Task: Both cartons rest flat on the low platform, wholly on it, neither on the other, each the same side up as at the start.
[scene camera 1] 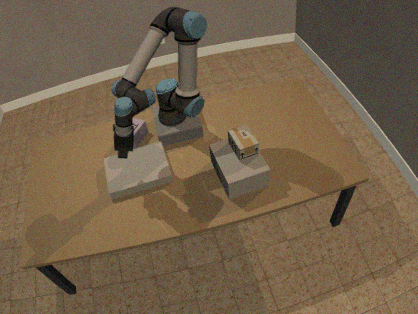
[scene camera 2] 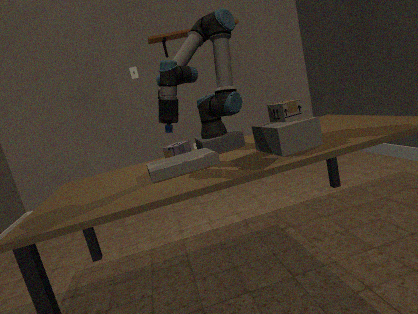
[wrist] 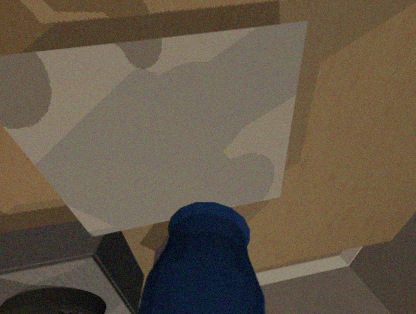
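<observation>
My suction gripper points down with nothing on its blue cup. It hangs in the air above the back part of the low platform. A pinkish carton lies on the table behind the low platform, apart from the cup and partly hidden by the arm in scene camera 1. In the wrist view the cup hides nearly all of it. A white carton with tan tape rests flat on the taller block, its printed arrows pointing up.
The taller grey block stands on the table, right of the low platform. The arm's grey base block stands behind, between the two. Arm shadows fall across the low platform and the table.
</observation>
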